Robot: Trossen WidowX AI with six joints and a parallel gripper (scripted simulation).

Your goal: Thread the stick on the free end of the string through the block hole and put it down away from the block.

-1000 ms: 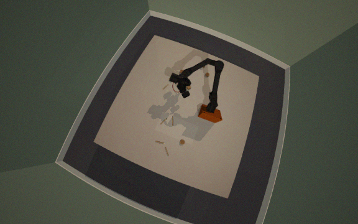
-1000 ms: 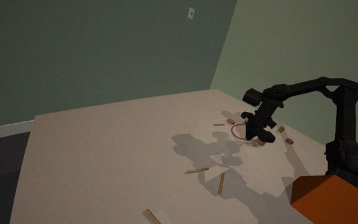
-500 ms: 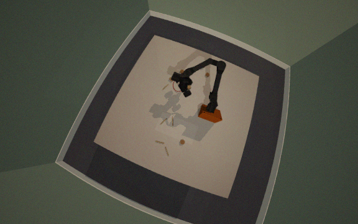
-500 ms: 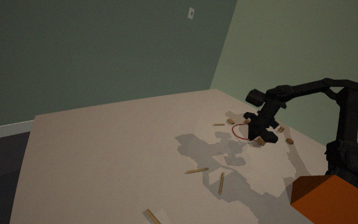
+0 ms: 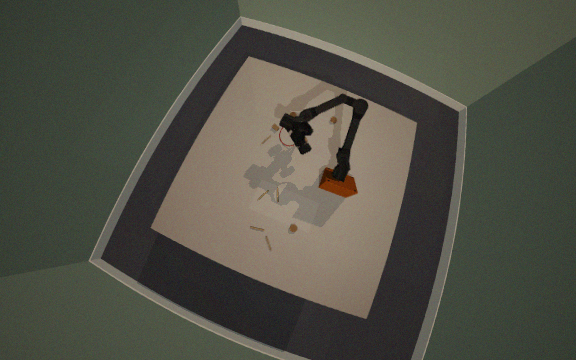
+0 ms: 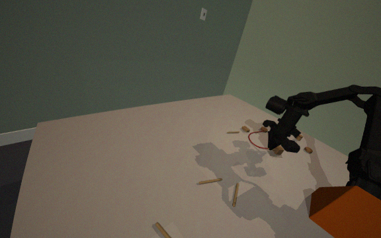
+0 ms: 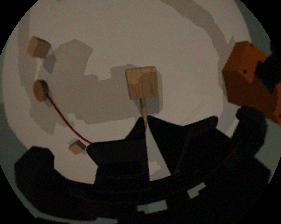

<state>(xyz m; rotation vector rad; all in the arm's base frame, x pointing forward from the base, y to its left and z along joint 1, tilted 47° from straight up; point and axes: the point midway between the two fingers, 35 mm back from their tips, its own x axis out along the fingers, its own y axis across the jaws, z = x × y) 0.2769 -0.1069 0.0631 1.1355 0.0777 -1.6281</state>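
My gripper tip is now 1 cm to the left of the thin wooden stick and 1 cm past it. From my gripper tip the other things lie so: small wooden block 4 cm to the right, 3 cm behind; round button 18 cm to the right, 9 cm ahead, 1 cm below.
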